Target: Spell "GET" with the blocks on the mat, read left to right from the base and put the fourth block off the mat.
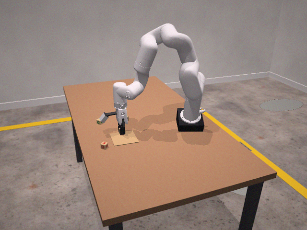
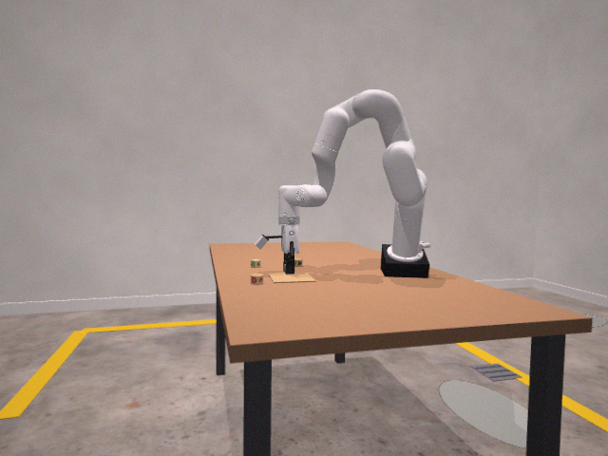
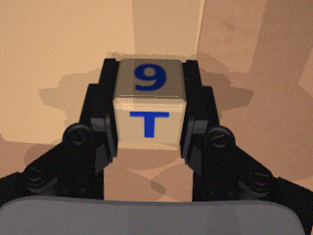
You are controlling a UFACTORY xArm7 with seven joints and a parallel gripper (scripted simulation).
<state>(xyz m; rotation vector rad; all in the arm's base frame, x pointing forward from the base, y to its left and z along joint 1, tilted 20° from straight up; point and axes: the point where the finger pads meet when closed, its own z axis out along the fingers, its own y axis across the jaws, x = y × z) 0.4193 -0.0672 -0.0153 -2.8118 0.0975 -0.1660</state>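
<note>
My gripper is now 50 mm to the right of the tan mat and 30 mm above it. The rest, counted from my hand: green-lettered block (90 mm ahead, 180 mm to the right, 10 mm below); then black-lettered block (80 mm behind, 170 mm to the right, 10 mm below); then red-lettered block (130 mm ahead, 110 mm to the left, 10 mm below).
</note>
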